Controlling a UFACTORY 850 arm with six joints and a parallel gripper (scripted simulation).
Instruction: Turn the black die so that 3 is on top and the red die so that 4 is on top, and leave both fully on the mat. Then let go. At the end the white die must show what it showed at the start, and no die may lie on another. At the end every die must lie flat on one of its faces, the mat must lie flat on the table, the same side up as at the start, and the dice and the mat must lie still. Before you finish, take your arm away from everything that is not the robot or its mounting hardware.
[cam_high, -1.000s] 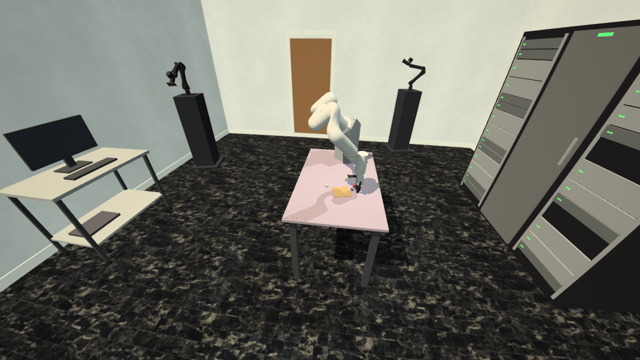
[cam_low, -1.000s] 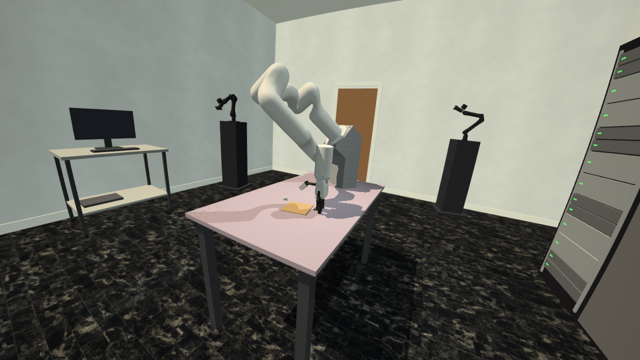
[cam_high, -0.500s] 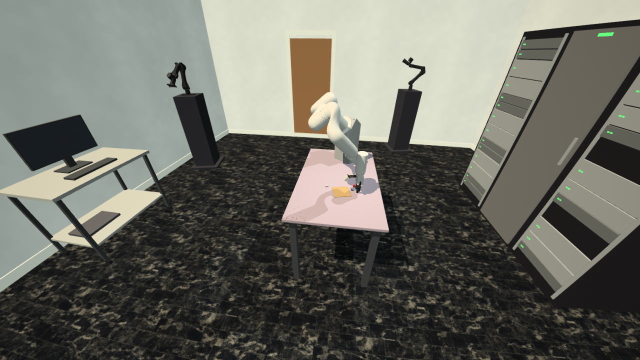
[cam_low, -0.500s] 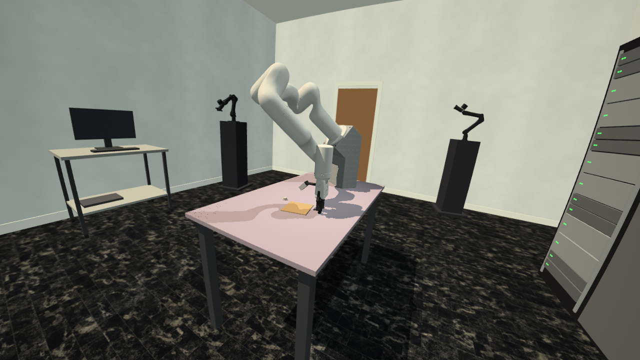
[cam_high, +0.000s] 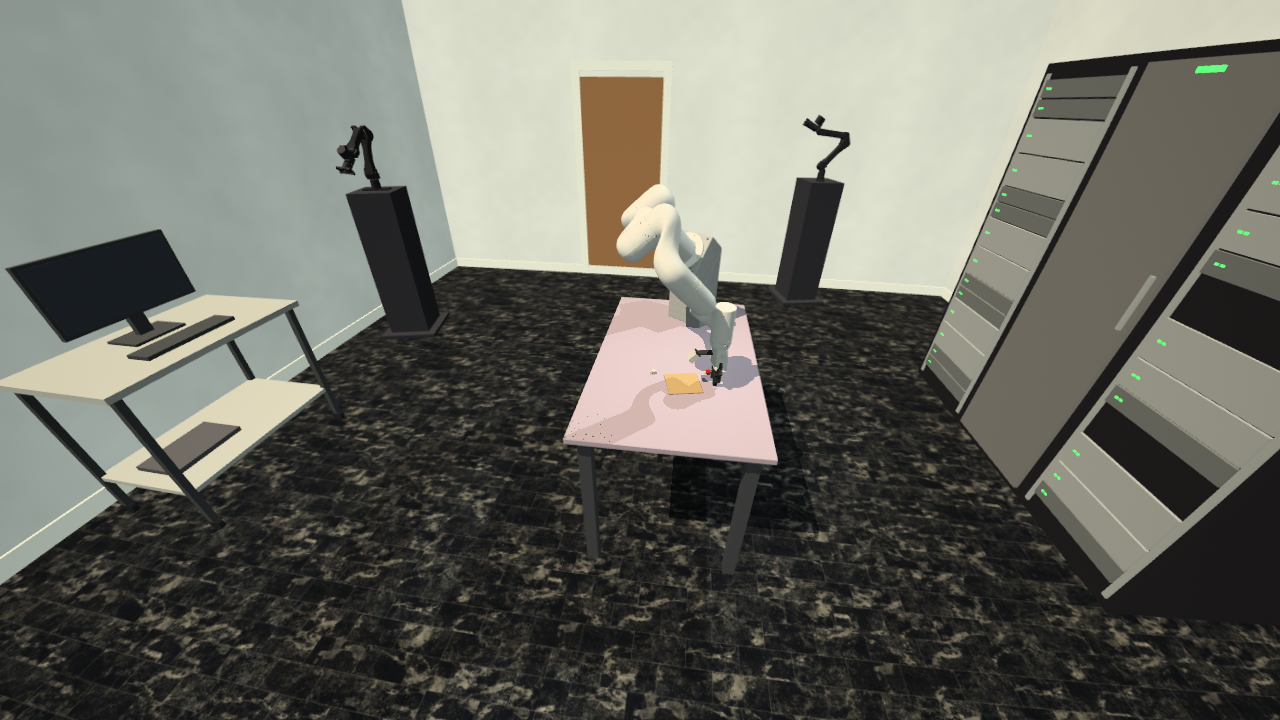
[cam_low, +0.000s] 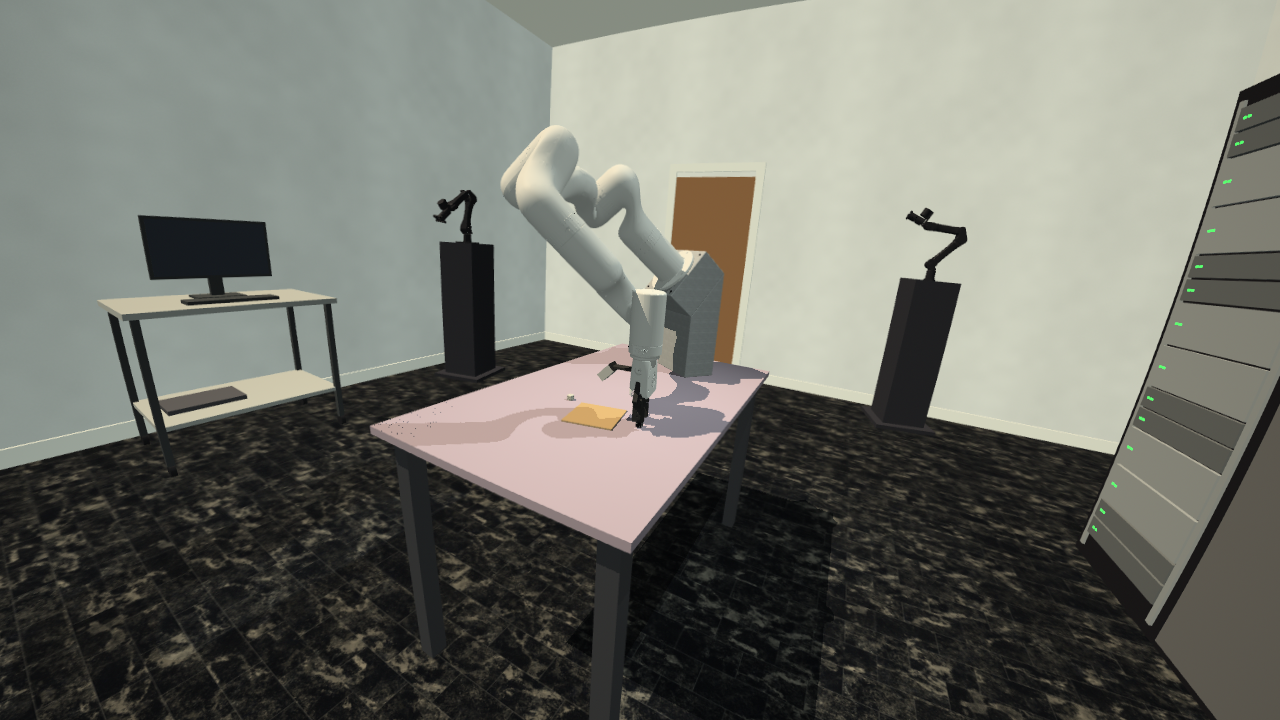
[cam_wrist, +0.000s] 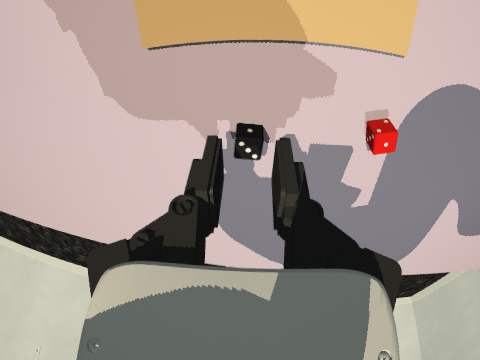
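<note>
Now: hand 30 mm above the black die. Also, from my hand: mat: 20 mm behind, 130 mm to the right, 40 mm below; then red die: 80 mm behind, 10 mm to the right, 30 mm below; then white die: 110 mm behind, 240 mm to the right, 30 mm below.
</note>
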